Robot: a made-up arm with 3 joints. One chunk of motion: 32 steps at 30 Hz.
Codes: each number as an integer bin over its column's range. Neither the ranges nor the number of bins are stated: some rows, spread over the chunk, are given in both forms.
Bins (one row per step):
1: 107 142 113 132 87 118
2: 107 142 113 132 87 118
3: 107 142 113 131 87 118
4: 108 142 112 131 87 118
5: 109 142 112 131 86 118
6: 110 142 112 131 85 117
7: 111 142 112 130 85 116
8: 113 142 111 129 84 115
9: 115 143 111 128 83 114
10: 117 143 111 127 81 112
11: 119 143 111 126 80 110
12: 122 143 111 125 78 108
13: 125 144 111 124 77 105
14: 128 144 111 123 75 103
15: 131 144 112 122 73 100
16: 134 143 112 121 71 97
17: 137 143 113 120 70 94
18: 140 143 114 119 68 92
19: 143 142 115 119 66 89
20: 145 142 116 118 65 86
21: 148 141 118 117 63 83
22: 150 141 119 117 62 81
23: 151 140 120 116 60 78
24: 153 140 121 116 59 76
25: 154 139 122 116 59 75
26: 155 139 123 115 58 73
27: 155 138 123 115 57 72
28: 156 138 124 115 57 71
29: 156 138 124 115 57 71
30: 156 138 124 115 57 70
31: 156 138 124 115 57 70
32: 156 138 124 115 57 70
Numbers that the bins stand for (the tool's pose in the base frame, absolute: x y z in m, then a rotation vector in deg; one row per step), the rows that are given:
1: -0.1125 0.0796 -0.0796 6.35 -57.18 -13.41
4: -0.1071 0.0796 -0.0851 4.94 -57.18 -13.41
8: -0.0796 0.0796 -0.0906 2.12 -61.41 -17.65
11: -0.0467 0.0851 -0.0906 -2.12 -67.06 -24.71
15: 0.0192 0.0906 -0.0851 -7.76 -76.94 -38.82
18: 0.0686 0.0851 -0.0741 -12.00 -84.00 -50.12
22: 0.1235 0.0741 -0.0467 -14.82 -92.47 -65.65
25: 0.1455 0.0631 -0.0302 -16.24 -96.71 -74.12
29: 0.1565 0.0576 -0.0192 -17.65 -99.53 -79.76
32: 0.1565 0.0576 -0.0192 -17.65 -99.53 -81.18
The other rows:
2: -0.1125 0.0796 -0.0796 6.35 -57.18 -13.41
3: -0.1125 0.0796 -0.0796 4.94 -57.18 -13.41
5: -0.1016 0.0796 -0.0851 4.94 -58.59 -13.41
6: -0.0961 0.0796 -0.0851 4.94 -60.00 -14.82
7: -0.0906 0.0796 -0.0851 3.53 -60.00 -16.24
9: -0.0686 0.0851 -0.0906 0.71 -62.82 -19.06
10: -0.0576 0.0851 -0.0906 -0.71 -65.65 -21.88
12: -0.0302 0.0851 -0.0906 -3.53 -69.88 -27.53
13: -0.0137 0.0906 -0.0906 -4.94 -71.29 -31.76
14: 0.0027 0.0906 -0.0906 -6.35 -74.12 -34.59
16: 0.0357 0.0851 -0.0851 -9.18 -79.76 -43.06
17: 0.0522 0.0851 -0.0796 -10.59 -81.18 -47.29
19: 0.0851 0.0796 -0.0686 -12.00 -86.82 -54.35
20: 0.0961 0.0796 -0.0631 -13.41 -88.24 -58.59
21: 0.1125 0.0741 -0.0522 -14.82 -91.06 -62.82
23: 0.1290 0.0686 -0.0412 -16.24 -95.29 -69.88
24: 0.1400 0.0686 -0.0357 -16.24 -96.71 -72.71
26: 0.1510 0.0631 -0.0247 -17.65 -98.12 -76.94
27: 0.1510 0.0576 -0.0247 -17.65 -99.53 -78.35
28: 0.1565 0.0576 -0.0192 -17.65 -99.53 -79.76
30: 0.1565 0.0576 -0.0192 -17.65 -99.53 -81.18
31: 0.1565 0.0576 -0.0192 -17.65 -99.53 -81.18

